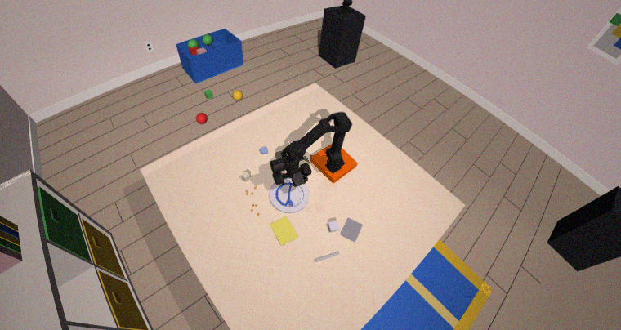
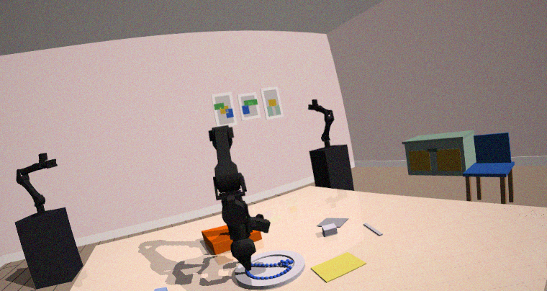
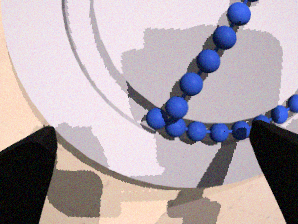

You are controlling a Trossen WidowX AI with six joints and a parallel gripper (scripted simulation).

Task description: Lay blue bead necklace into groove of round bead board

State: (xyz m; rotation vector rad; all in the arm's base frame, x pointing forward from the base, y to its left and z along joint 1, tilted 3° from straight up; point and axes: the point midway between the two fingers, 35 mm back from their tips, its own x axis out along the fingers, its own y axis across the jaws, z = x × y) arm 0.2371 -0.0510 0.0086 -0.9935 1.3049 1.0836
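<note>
My gripper tip is 5 cm to the right of the round bead board, 5 cm short of it and 1 cm above it. From my gripper tip the other things lie so: yellow sheet: 19 cm to the left, 17 cm ahead, 2 cm below; then pale cube: 18 cm ahead, 16 cm to the right; then blue cube: 27 cm to the right, 1 cm below, 1 cm ahead.
</note>
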